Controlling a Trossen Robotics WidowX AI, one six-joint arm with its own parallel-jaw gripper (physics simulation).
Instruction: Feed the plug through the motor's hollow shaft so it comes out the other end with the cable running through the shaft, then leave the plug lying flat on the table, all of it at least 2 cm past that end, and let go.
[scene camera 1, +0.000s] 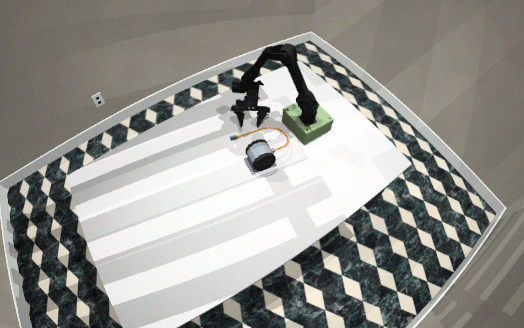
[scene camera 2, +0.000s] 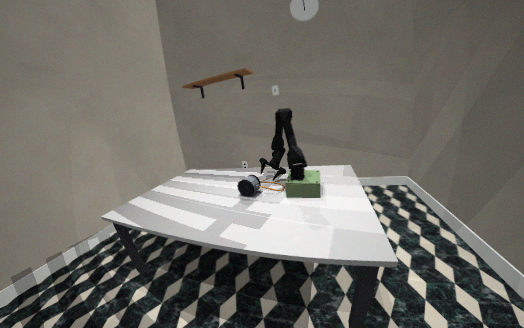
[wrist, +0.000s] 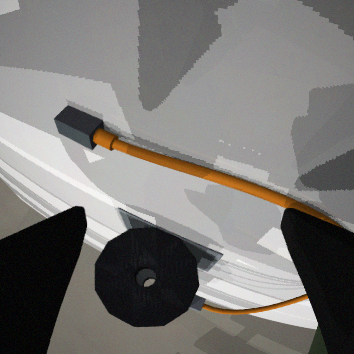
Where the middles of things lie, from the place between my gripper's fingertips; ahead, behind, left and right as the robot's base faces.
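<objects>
There is the small plug (wrist: 79, 126), and it is 30 mm below my hand and 90 mm ahead of it.
</objects>
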